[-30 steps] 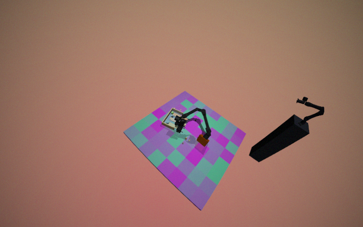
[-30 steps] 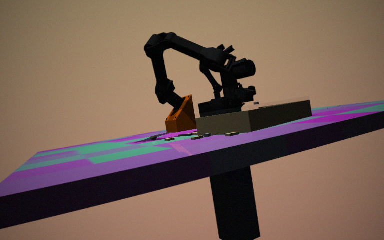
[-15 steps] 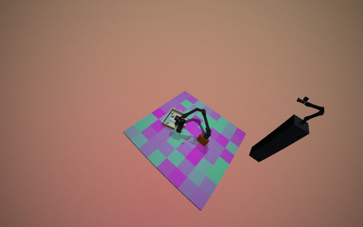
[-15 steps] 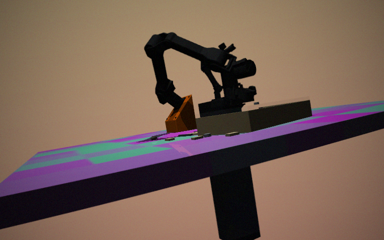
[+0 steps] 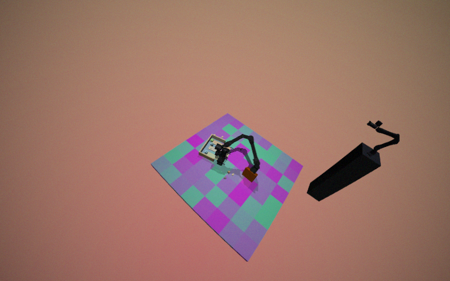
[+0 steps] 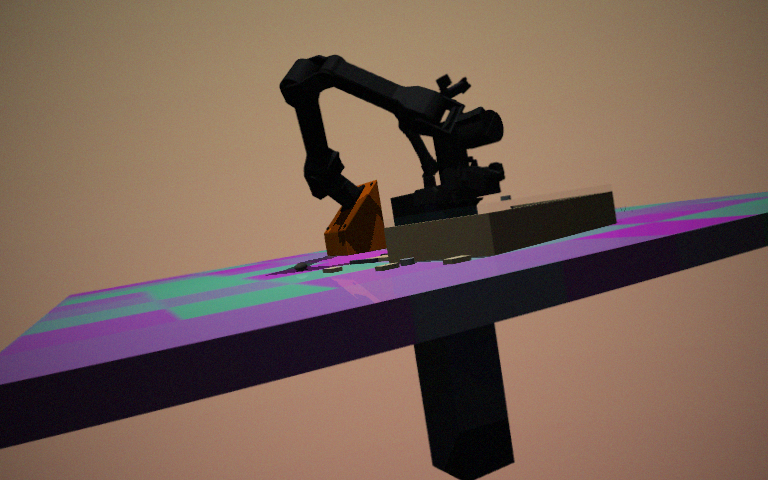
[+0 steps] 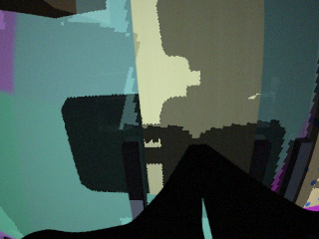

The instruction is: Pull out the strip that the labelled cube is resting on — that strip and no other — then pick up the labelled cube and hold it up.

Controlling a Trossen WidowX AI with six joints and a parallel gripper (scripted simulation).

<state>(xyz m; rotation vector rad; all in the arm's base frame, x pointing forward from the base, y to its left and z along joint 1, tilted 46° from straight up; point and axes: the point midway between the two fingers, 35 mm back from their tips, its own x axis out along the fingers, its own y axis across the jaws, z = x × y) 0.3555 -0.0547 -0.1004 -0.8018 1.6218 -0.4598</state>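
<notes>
The beige strip lies 90 mm ahead of my gripper tip and 20 mm to the left of it.
</notes>
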